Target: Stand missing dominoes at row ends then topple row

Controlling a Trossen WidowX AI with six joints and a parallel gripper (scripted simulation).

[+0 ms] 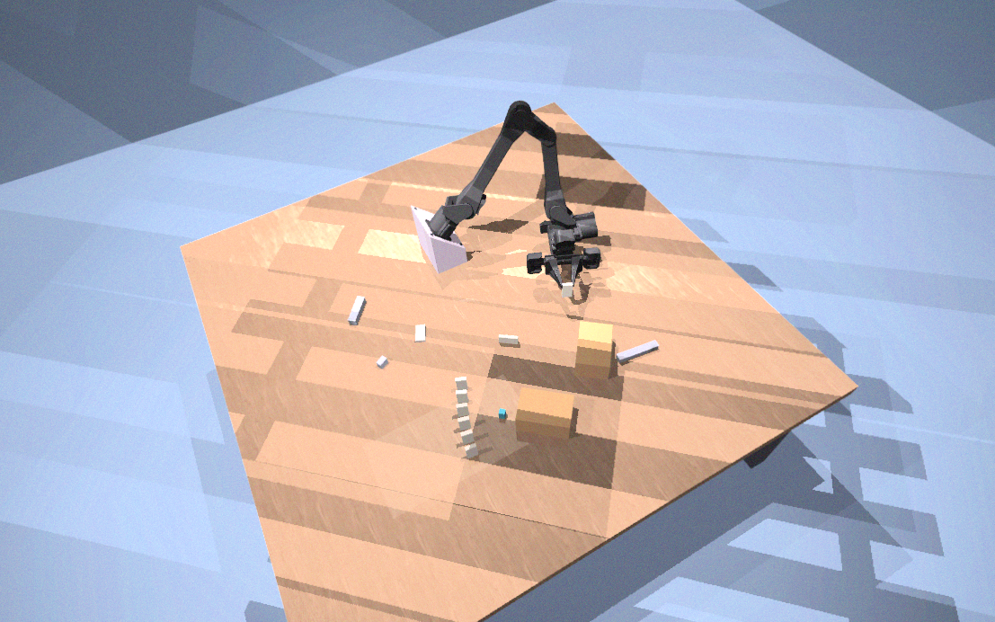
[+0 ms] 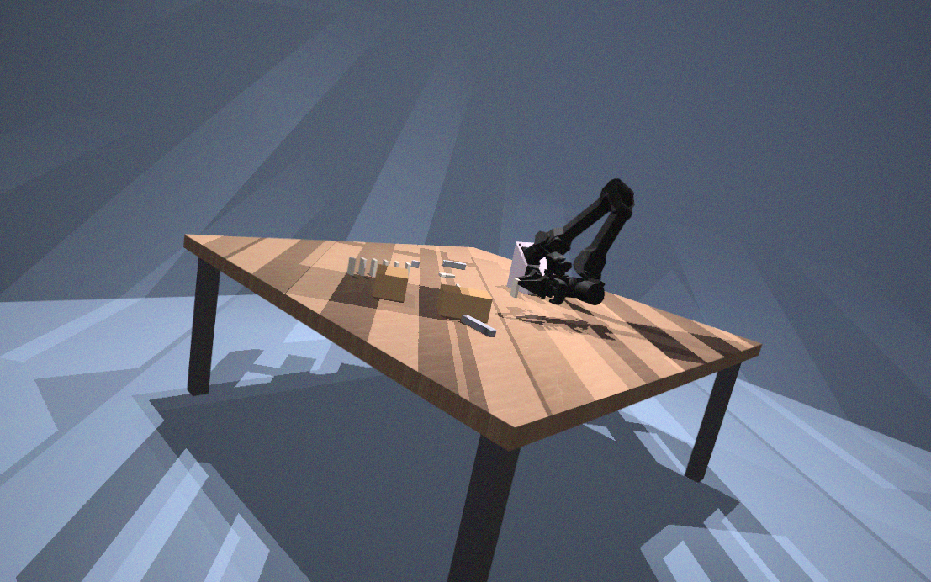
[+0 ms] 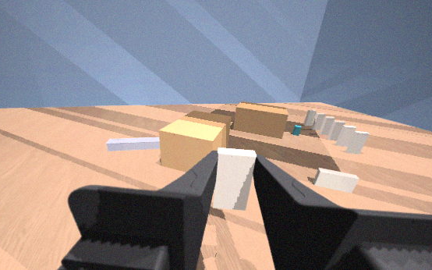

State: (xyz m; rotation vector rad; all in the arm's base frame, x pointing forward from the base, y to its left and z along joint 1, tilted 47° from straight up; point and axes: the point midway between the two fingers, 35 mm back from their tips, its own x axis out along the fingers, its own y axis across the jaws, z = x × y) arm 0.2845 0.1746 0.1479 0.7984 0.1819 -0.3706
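My gripper tip is now 490 mm to the left of the grey cube, 80 mm above it and 70 mm past it. Round my gripper tip: teal cube 290 mm to the right, 200 mm ahead, 80 mm below.
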